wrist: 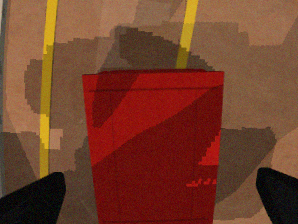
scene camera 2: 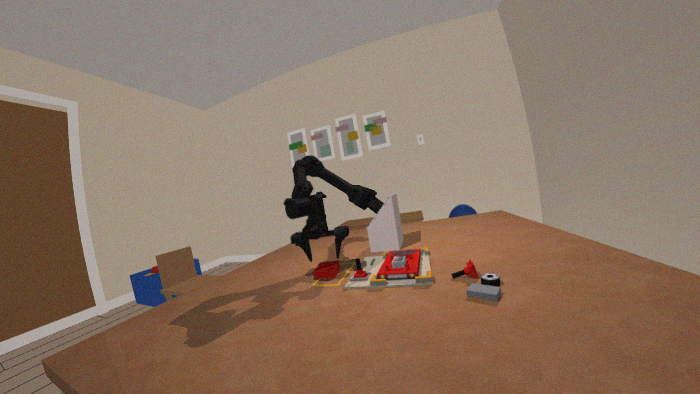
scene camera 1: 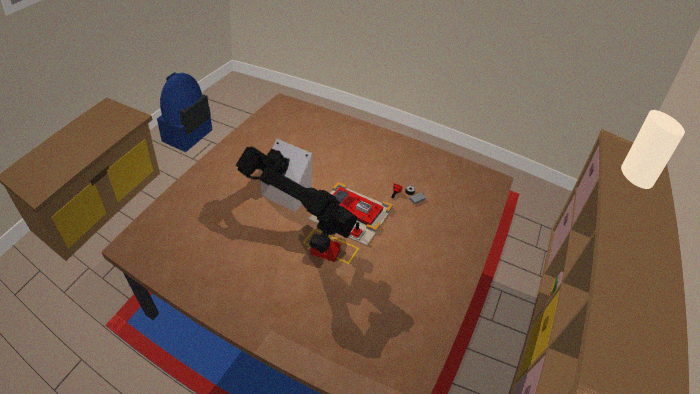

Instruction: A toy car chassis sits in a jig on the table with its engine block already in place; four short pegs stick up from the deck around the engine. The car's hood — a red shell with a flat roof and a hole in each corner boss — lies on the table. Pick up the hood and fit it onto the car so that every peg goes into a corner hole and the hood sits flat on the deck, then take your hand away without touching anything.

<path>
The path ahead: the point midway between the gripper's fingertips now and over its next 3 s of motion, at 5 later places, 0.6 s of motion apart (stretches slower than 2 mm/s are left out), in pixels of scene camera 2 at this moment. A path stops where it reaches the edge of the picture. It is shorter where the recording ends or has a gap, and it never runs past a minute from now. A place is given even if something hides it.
My gripper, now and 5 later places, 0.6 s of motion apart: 324, 260; 325, 263; 326, 266; 326, 268; 326, 270; 327, 268
</path>
